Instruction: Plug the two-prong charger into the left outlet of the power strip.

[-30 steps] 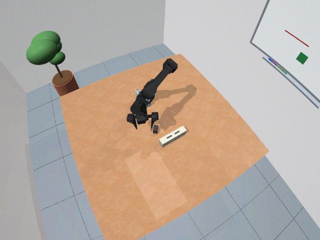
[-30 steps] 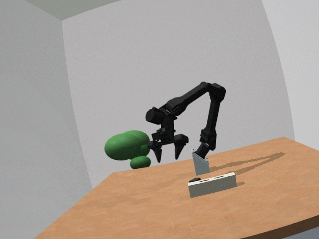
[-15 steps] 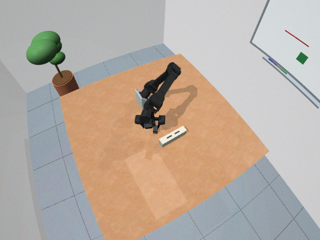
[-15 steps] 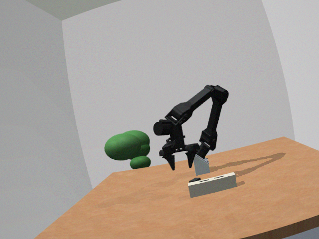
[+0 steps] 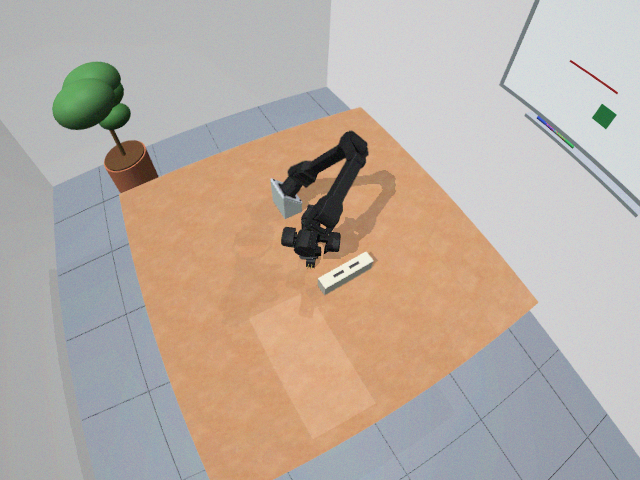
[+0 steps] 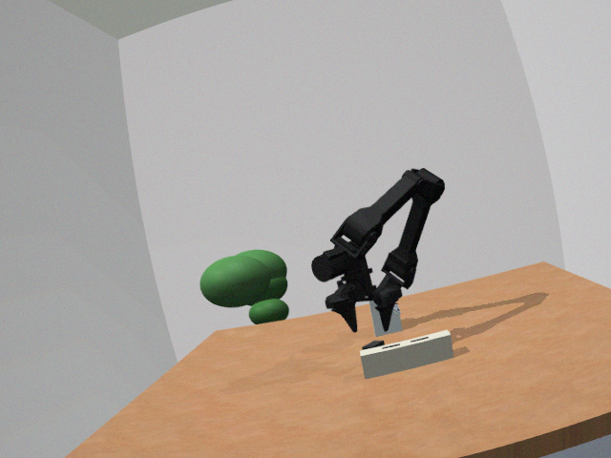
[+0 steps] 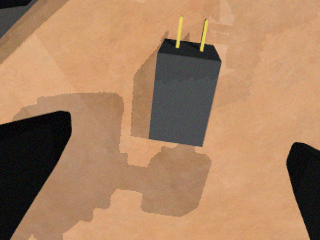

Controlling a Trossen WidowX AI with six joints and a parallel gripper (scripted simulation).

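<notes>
My gripper tip is now 50 mm above the dark charger, 10 mm to the left of it and 10 mm short of it.
</notes>
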